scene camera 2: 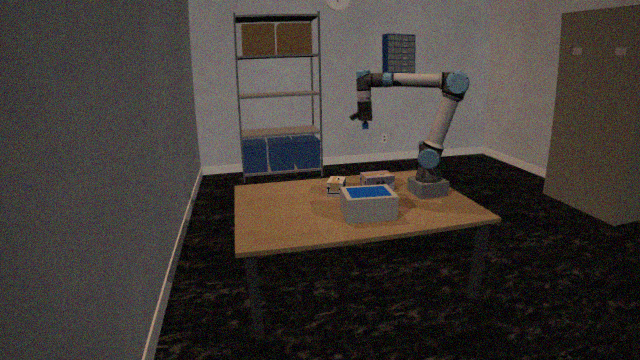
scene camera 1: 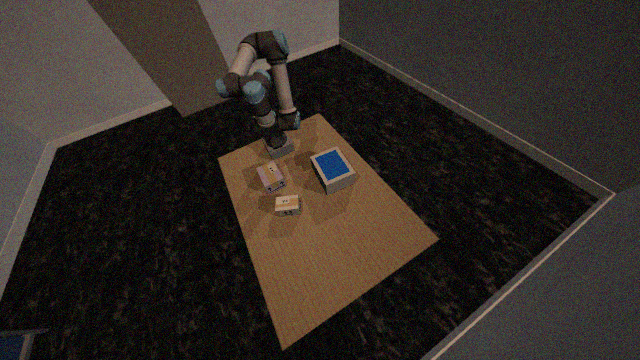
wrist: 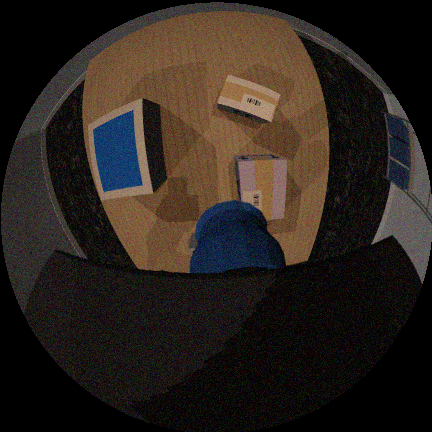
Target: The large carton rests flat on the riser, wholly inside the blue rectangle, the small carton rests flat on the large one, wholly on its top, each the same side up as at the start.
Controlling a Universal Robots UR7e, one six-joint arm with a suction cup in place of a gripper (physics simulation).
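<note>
The large carton point(scene camera 1: 270, 176) point(scene camera 2: 377, 179) point(wrist: 276, 182), pinkish with an orange tape band, lies flat on the table near the robot's base. The small carton point(scene camera 1: 287, 205) point(scene camera 2: 336, 185) point(wrist: 248, 98), whitish with an orange band, lies flat on the table beside it, apart. The riser point(scene camera 1: 341, 184) point(scene camera 2: 370, 211) point(wrist: 147, 160) is a pale block with a bare blue rectangle point(scene camera 1: 332, 165) point(scene camera 2: 369, 192) point(wrist: 117, 152) on top. My gripper point(scene camera 2: 365, 126) point(wrist: 231, 215), a blue suction cup, is open and holds nothing. It hangs high above the table; in the wrist view it covers a corner of the large carton.
The wooden table point(scene camera 1: 345, 265) point(scene camera 2: 280, 220) point(wrist: 175, 40) carries both cartons, the riser and the robot's grey base point(scene camera 1: 281, 148) point(scene camera 2: 428, 188). The riser stands across from the cartons, with a gap between. A shelf unit point(scene camera 2: 320, 100) and a tall cabinet point(scene camera 2: 590, 120) stand beyond the table.
</note>
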